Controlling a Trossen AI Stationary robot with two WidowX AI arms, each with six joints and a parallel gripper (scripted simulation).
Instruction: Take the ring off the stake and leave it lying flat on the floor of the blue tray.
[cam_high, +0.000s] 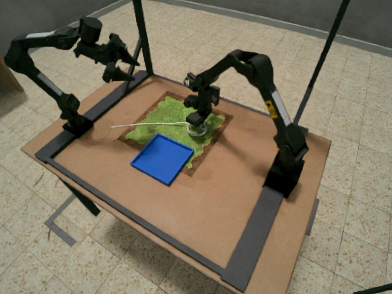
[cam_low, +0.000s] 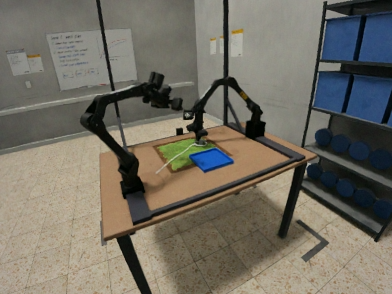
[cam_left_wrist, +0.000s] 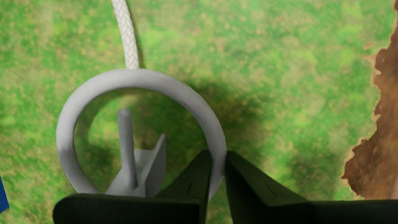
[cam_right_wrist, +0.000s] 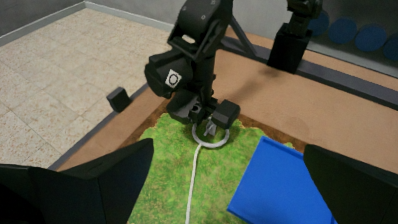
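Now: the grey stake 4 cm ahead of my left hand and 3 cm below it. Round my left hand: green grass mat: 11 cm to the right, 6 cm below, 5 cm ahead; blue tray: 24 cm ahead, 10 cm to the right, 4 cm below; grey ring: 4 cm ahead, 3 cm below, 1 cm to the right.
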